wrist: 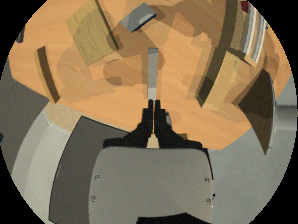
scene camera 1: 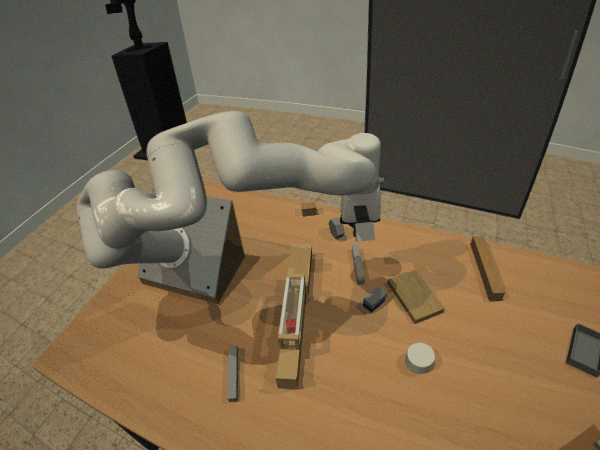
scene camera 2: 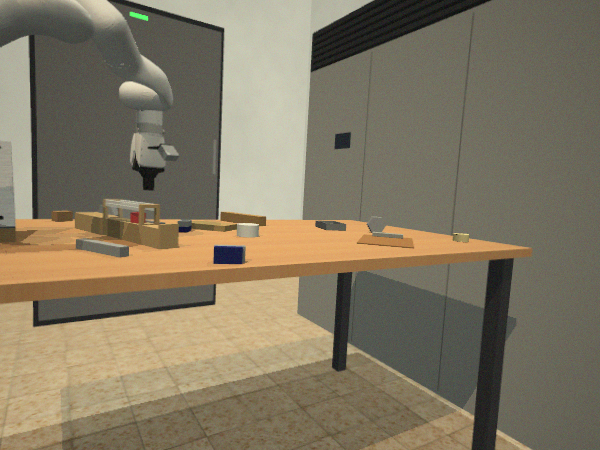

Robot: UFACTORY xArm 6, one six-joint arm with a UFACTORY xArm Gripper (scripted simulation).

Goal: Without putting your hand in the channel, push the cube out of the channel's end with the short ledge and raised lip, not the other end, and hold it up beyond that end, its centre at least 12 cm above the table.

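The gripper is visible in scene camera 1 and scene camera 2, and it can also be seen in the wrist view (153, 107). One and the same spot on the gripper (scene camera 1: 354, 230) is found again on the gripper (scene camera 2: 148, 177).
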